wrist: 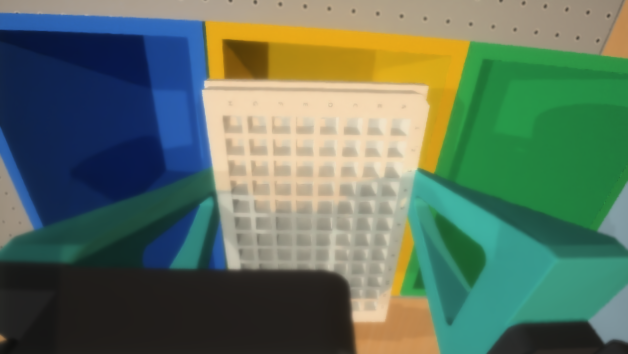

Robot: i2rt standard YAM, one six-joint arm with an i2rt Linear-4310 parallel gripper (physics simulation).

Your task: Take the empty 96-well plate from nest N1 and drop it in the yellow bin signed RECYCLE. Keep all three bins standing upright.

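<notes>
The white 96-well plate (317,180) is held between the two teal fingers of my gripper (314,177), one on each long side. Its wells face the camera and look empty. The plate is over the yellow bin (335,34), whose far rim and part of its inside show past the plate's far edge. The plate hides much of the bin, and the bin's sign does not show. Nest N1 does not show in the wrist view.
A blue bin (197,60) stands to the left of the yellow bin and a green bin (560,57) to the right, both side by side with it. A grey perforated board (380,7) lies beyond them. Wooden table (410,320) shows at the bottom.
</notes>
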